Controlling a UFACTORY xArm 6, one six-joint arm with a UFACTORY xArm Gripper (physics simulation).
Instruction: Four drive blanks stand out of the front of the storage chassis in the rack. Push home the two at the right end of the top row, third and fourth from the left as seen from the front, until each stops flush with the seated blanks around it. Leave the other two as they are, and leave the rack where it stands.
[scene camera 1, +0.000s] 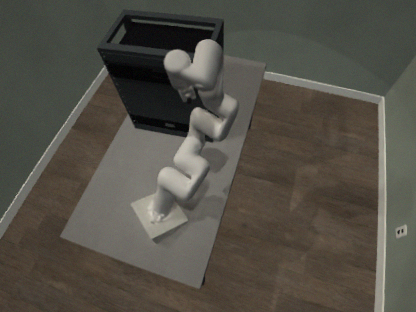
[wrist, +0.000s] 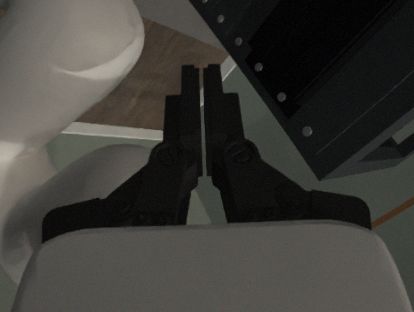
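Where they show: gripper, fingertip midpoint: (wrist: 201, 89); arm's base, origin of the base link: (scene camera 1: 160, 210).
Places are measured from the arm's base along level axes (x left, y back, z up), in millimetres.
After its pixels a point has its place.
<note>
The black rack (scene camera 1: 135, 48) {y -516, x 172, z 546 mm} (wrist: 320, 155) {y -490, x -141, z 528 mm} stands at the back of the grey table in the scene view, and its screw-studded front edge crosses the upper right of the wrist view. The storage chassis and the four drive blanks cannot be made out; the arm covers part of the rack's front, and the rest is very dark. My gripper (wrist: 201, 89) {y -326, x -104, z 514 mm} is shut, with nothing between its fingers. In the wrist view its fingertips are left of the rack's front edge, apart from it in the picture. In the scene view the fingers are too small and dark to tell clearly.
The white arm (scene camera 1: 190, 160) {y -148, x -151, z 329 mm} (wrist: 65, 65) {y -289, x -151, z 450 mm} rises from a pale base plate (scene camera 1: 145, 217) {y 57, x 51, z 35 mm} on the grey table top (scene camera 1: 120, 170) {y -196, x 329, z -75 mm} and reaches up before the rack's right part. Wooden floor (scene camera 1: 310, 200) lies right of the table. Green walls (scene camera 1: 320, 30) stand behind and at the right.
</note>
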